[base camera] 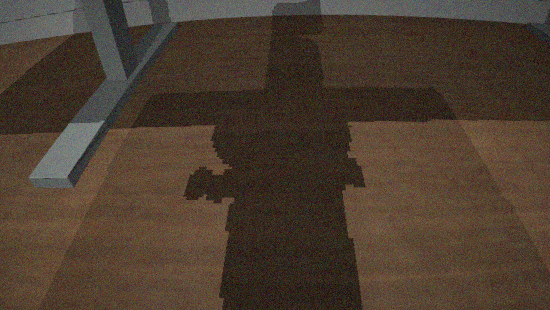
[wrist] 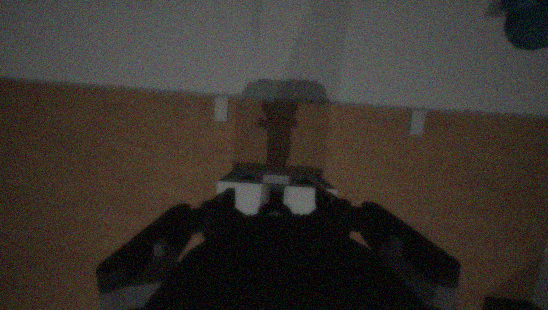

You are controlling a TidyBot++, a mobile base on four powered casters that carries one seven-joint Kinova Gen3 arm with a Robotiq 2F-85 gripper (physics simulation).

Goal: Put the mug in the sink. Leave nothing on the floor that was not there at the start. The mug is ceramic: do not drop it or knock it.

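Places are measured from the arm's base along level axes (x ahead, y left, z up), in centimetres.
Pixels of known places: gripper, fingertip midpoint: point(wrist: 275, 196).
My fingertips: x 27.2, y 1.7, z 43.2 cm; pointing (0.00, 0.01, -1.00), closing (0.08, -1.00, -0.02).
Behind a point stands the place of what it marks.
In the wrist view my gripper point(wrist: 275, 196) @(z 43.2, x 27.2, y 1.7 cm) is open, its two dark fingers spread wide to the lower left and lower right, with nothing between them. It hangs over my own base point(wrist: 247, 198) @(z -1.4, x 8.6, y 12.1 cm), whose white blocks show just beyond it. The base camera does not show the gripper, only the robot's dark shadow point(base camera: 290, 192) @(z -39.6, x 42.7, y -0.5 cm) on the wooden floor point(base camera: 427, 192) @(z -39.6, x 41.8, y -20.0 cm).
A grey furniture foot beam point(base camera: 86, 132) with an upright post point(base camera: 105, 43) @(z -28.0, x 74.7, y 37.7 cm) lies on the floor at the left. A grey wall point(base camera: 384, 6) @(z -36.6, x 120.5, y -33.0 cm) point(wrist: 164, 40) @(z 32.4, x 48.4, y 21.8 cm) stands ahead. Two small grey legs point(wrist: 220, 108) point(wrist: 417, 122) stand at its base.
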